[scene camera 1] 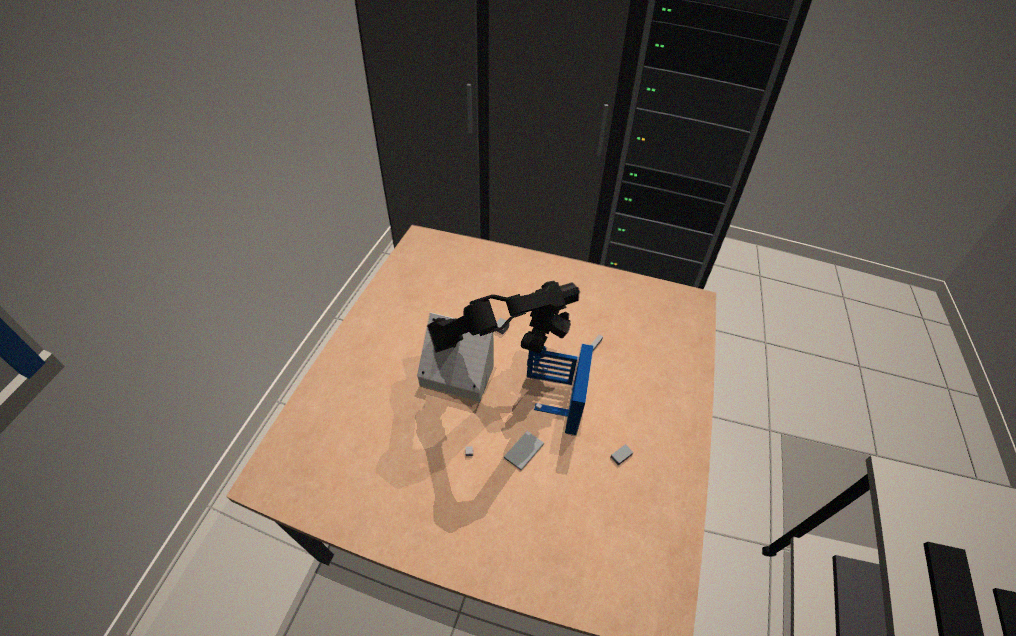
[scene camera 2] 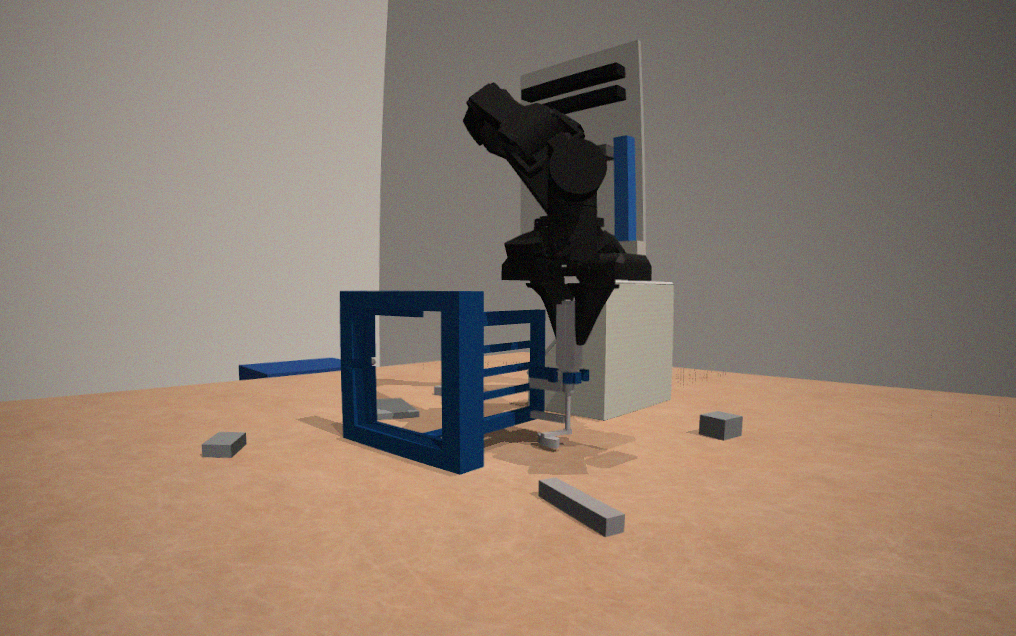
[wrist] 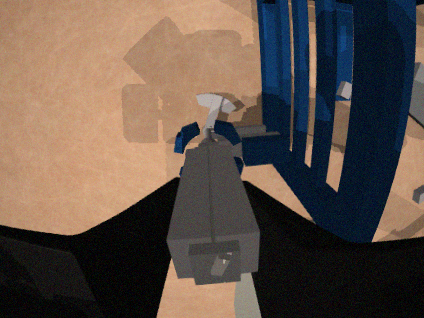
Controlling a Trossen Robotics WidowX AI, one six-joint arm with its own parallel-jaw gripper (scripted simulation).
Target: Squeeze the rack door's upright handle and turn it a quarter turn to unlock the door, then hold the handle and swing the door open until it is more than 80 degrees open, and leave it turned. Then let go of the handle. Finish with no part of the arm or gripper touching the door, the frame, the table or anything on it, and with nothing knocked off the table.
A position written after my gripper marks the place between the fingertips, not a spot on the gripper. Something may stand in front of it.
Observation:
I see my gripper (scene camera 2: pixel 570 344), a slatted blue door (scene camera 2: pixel 541 378) and a flat grey plate (scene camera 2: pixel 388 408).
My gripper also shows in scene camera 1 (scene camera 1: pixel 539 343) and in the wrist view (wrist: pixel 211 187). The slatted blue door shows as well in scene camera 1 (scene camera 1: pixel 536 357) and in the wrist view (wrist: pixel 379 109).

